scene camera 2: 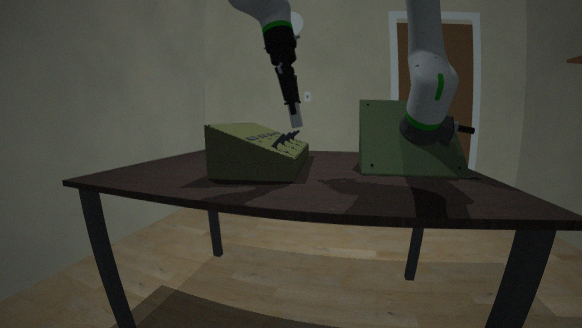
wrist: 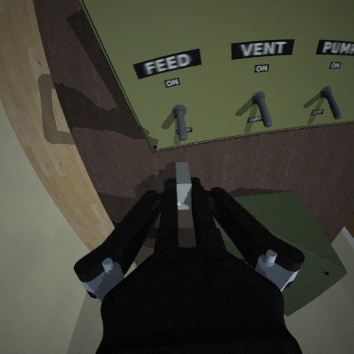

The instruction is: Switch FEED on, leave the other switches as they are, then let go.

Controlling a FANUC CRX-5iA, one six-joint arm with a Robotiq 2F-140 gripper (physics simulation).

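Places are measured from the arm's base along level axes (x down, y right, z back), in millimetres.
Pixels of known places: gripper, fingertip midpoint: (scene camera 2: 297, 127) (wrist: 181, 171); arm's base, link origin: (scene camera 2: 419, 129).
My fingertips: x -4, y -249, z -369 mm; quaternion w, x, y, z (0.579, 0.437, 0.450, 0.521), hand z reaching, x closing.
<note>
For each thing: its top centre in the pictures, then the offset to it from my fingertips. Level surfaces: height alone.
- FEED switch, top centre: (wrist: 180, 128) dz -56, dx +18, dy -4 mm
- VENT switch, top centre: (wrist: 269, 114) dz -85, dx +18, dy +113 mm
- PUMP switch, top centre: (wrist: 341, 107) dz -113, dx +18, dy +229 mm
- dark table, surface height: dx +145 mm
The olive switch box (scene camera 2: 245, 155) (wrist: 210, 20) stands on the table. In the wrist view the FEED switch (wrist: 181, 124) is at the left, its lever tilted down towards its lower label, away from ON. The VENT switch (wrist: 263, 110) and the PUMP switch (wrist: 332, 103) also tilt down, away from ON. My gripper (scene camera 2: 297, 124) (wrist: 181, 171) is shut, with nothing between its fingers. Its tips are above the box's lower edge, a short way below the FEED lever tip in the wrist view, with a gap between them. In the scene view the levers are small and overlap.
A green box (scene camera 2: 382, 135) (wrist: 280, 225) stands at the right of the dark table (scene camera 2: 320, 205) (wrist: 225, 167), beside the arm's lower joint. A door (scene camera 2: 460, 75) and walls are behind. The arm casts shadows on the table.
</note>
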